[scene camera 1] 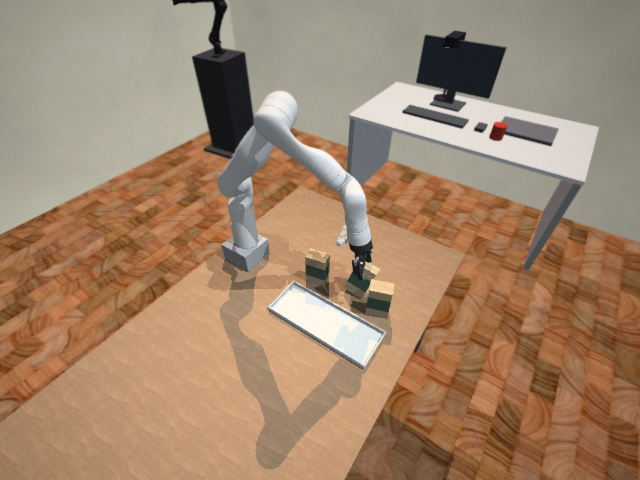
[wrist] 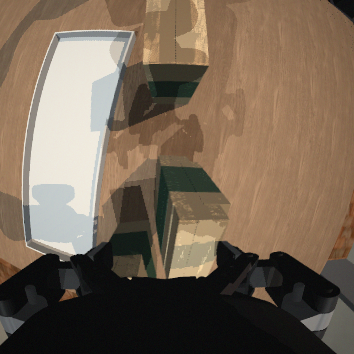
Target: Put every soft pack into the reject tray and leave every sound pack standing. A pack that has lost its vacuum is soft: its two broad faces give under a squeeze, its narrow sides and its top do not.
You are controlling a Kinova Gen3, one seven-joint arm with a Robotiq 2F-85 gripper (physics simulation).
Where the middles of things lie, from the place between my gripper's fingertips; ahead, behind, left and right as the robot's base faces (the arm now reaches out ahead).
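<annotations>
There is the white reject tray (scene camera 1: 354,338), and I find it 130 mm below my hand, 70 mm behind it and 170 mm to the right of it.
</annotations>
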